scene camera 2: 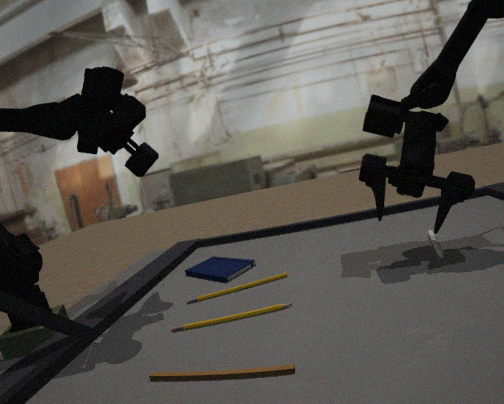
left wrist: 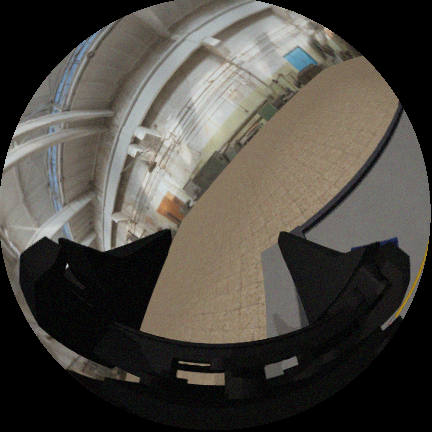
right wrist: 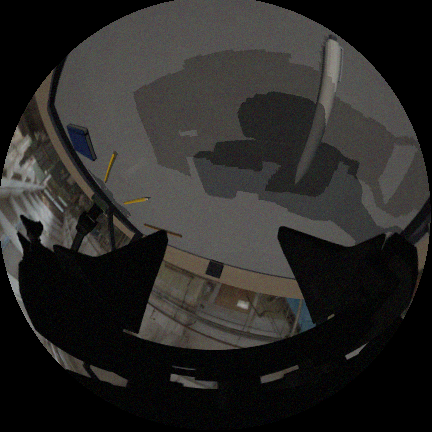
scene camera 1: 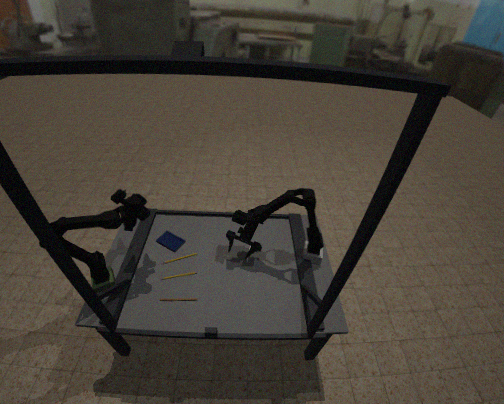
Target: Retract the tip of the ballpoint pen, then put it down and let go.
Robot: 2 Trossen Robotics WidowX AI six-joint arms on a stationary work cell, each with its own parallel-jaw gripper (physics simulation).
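Places are measured from the left arm's base along level axes (x ahead, y left, z up), in millimetres.
Pixels of known places: left gripper, fingertip midpoint: (scene camera 2: 129, 143) (left wrist: 226, 236); right gripper, fingertip midpoint: (scene camera 2: 407, 226) (right wrist: 223, 234) (scene camera 1: 236, 255); left arm's base at its link origin: (right wrist: 98, 206) (scene camera 1: 101, 277); right arm's base at its link origin: (scene camera 1: 313, 249).
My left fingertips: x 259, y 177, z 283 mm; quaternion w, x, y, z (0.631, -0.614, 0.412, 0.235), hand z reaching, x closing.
Observation:
For each thing: its top centre in the pictures, then the offset to it from my left fingertips. Level surfaces: height alone.
- light grey-white ballpoint pen at its top centre: (right wrist: 326, 116) (scene camera 2: 435, 239) dx +473, dy -359, dz -310 mm
- blue notebook at its top centre: (scene camera 2: 218, 265) (right wrist: 77, 141) (scene camera 1: 170, 240) dx +121, dy -80, dz -311 mm
- brown stick at its top centre: (scene camera 2: 216, 372) (right wrist: 159, 230) (scene camera 1: 178, 299) dx +36, dy -439, dz -316 mm
- table at its surface level: dz -323 mm
A light grey-white ballpoint pen (scene camera 2: 436, 246) (right wrist: 327, 90) lies on the grey table below my right gripper. In the right wrist view its clip and dark button end are at the upper right, and its narrow end points down the picture; whether the tip is out cannot be told. My right gripper (scene camera 1: 238, 254) (scene camera 2: 409, 225) (right wrist: 223, 234) is open and empty, pointing down low over the table. In scene camera 2 one fingertip appears just above the pen's upper end. My left gripper (left wrist: 226, 236) is open and empty, raised over the table's left side, away from the pen.
A blue notebook (scene camera 1: 170, 241) (scene camera 2: 220, 268) (right wrist: 82, 142), two yellow pencils (scene camera 1: 180, 258) (scene camera 2: 232, 317) and a brown stick (scene camera 1: 178, 300) (scene camera 2: 222, 373) lie on the left part of the table (scene camera 1: 240, 305). Dark frame posts (scene camera 1: 377, 200) stand at its sides.

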